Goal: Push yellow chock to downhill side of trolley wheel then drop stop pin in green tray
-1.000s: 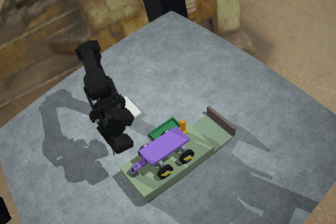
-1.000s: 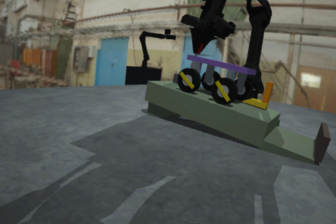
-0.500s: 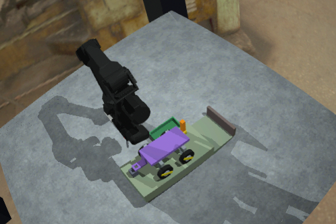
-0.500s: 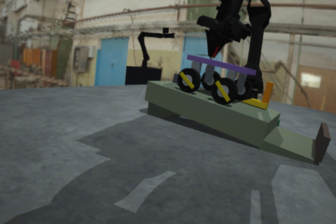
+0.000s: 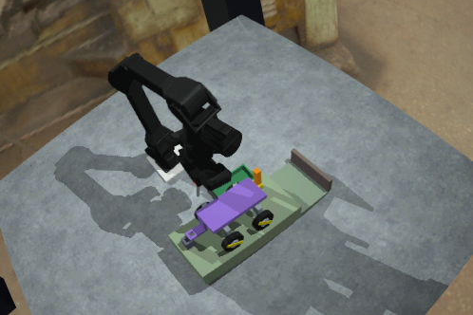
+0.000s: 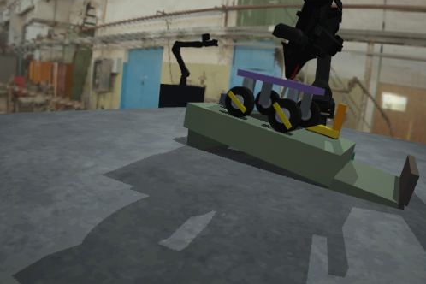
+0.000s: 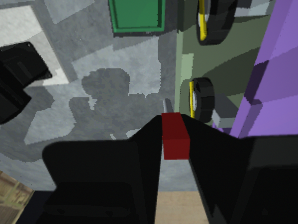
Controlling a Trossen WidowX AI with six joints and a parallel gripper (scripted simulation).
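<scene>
Now: gripper tip 20 mm past the green tray, 100 mm to the right of it and 170 mm above it. The rest, counted from my gripper tip: yellow chock: 60 mm ahead, 110 mm to the left, 80 mm below; then red-headed stop pin: right at my gripper tip; then purple trolley: 100 mm ahead, 10 mm to the left, 50 mm below.
</scene>
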